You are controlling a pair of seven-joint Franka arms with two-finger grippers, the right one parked.
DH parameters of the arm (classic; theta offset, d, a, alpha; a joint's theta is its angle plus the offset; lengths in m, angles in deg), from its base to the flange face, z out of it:
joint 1: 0 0.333 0 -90
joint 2: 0 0 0 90
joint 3: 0 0.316 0.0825 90
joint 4: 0 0 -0.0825 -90
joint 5: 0 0.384 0 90
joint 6: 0 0 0.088 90
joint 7: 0 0.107 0 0
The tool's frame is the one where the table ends.
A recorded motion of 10 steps. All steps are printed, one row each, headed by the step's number.
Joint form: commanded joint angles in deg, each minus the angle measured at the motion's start. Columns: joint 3, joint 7, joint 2, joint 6, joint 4, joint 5, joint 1.
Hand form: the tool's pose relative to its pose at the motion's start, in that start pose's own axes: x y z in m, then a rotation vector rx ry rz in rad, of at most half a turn. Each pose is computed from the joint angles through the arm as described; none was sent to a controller.
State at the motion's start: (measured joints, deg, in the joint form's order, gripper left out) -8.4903 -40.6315 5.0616 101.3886 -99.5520 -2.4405 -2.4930
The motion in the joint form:
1: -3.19 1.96 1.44 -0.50 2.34 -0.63 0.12
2: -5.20 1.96 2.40 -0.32 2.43 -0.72 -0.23
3: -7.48 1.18 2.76 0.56 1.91 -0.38 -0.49
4: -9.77 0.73 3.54 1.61 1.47 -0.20 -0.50
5: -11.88 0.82 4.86 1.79 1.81 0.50 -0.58
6: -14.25 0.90 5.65 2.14 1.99 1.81 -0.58
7: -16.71 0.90 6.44 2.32 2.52 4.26 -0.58
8: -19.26 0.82 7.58 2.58 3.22 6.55 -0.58
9: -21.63 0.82 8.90 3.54 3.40 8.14 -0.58
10: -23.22 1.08 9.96 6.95 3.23 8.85 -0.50
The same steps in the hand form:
1: -0.0146 0.0279 -0.0035 -0.0170 -0.0079 0.0861
2: -0.0280 0.0464 0.0058 -0.0133 -0.0227 0.1259
3: -0.0447 0.0640 0.0131 -0.0108 -0.0230 0.1568
4: -0.0589 0.0803 0.0233 -0.0110 -0.0286 0.1883
5: -0.0709 0.0957 0.0334 -0.0006 -0.0376 0.2296
6: -0.0857 0.1102 0.0391 0.0109 -0.0312 0.2769
7: -0.1001 0.1240 0.0418 0.0311 -0.0081 0.3295
8: -0.1147 0.1388 0.0458 0.0460 0.0105 0.3813
9: -0.1288 0.1531 0.0544 0.0497 0.0191 0.4290
10: -0.1363 0.1665 0.0597 0.0134 0.0430 0.4640

